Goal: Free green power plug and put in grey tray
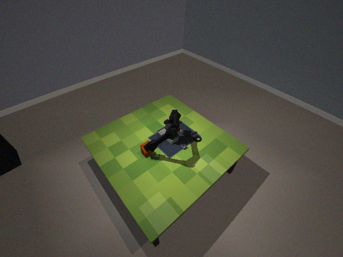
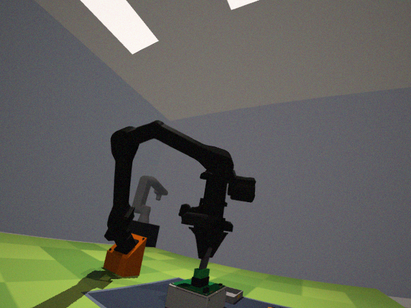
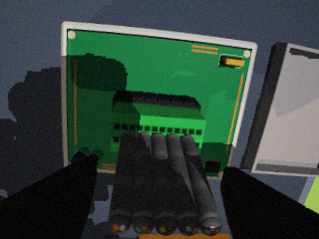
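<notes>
Now: gripper tip 3 cm above the green power plug. Round my gripper tip: dark mat 12 cm below, 5 cm ahead; then dark bar 21 cm ahead, 12 cm below, 11 cm to the right.
</notes>
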